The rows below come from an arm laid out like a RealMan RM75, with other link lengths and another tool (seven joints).
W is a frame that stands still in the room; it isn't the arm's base.
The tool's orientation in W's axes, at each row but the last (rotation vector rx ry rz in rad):
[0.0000 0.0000 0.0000]
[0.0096 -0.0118 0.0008]
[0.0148 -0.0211 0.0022]
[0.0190 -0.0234 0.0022]
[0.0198 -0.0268 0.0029]
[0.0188 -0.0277 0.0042]
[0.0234 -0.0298 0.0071]
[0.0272 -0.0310 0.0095]
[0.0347 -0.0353 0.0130]
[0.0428 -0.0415 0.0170]
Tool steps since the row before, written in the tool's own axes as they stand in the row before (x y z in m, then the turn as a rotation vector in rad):
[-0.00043 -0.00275 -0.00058 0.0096 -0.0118 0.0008]
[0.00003 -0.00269 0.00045 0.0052 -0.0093 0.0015]
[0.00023 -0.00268 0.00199 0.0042 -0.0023 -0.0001]
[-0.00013 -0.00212 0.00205 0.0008 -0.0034 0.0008]
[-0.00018 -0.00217 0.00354 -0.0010 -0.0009 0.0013]
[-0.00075 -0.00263 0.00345 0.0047 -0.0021 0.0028]
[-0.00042 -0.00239 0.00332 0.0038 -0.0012 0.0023]
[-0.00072 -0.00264 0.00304 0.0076 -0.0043 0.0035]
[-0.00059 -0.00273 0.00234 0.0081 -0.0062 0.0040]
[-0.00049 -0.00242 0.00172 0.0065 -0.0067 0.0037]
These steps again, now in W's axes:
[-0.00043 -0.00275 -0.00058 0.0096 -0.0118 0.0008]
[0.00003 -0.00269 0.00042 0.0052 -0.0093 0.0015]
[0.00019 -0.00271 0.00195 0.0042 -0.0023 0.0000]
[-0.00017 -0.00216 0.00201 0.0008 -0.0034 0.0008]
[-0.00027 -0.00224 0.00349 -0.0010 -0.0009 0.0013]
[-0.00083 -0.00270 0.00338 0.0046 -0.0021 0.0029]
[-0.00050 -0.00247 0.00325 0.0037 -0.0012 0.0024]
[-0.00079 -0.00273 0.00294 0.0075 -0.0043 0.0036]
[-0.00063 -0.00282 0.00222 0.0080 -0.0062 0.0041]
[-0.00052 -0.00250 0.00159 0.0065 -0.0067 0.0037]

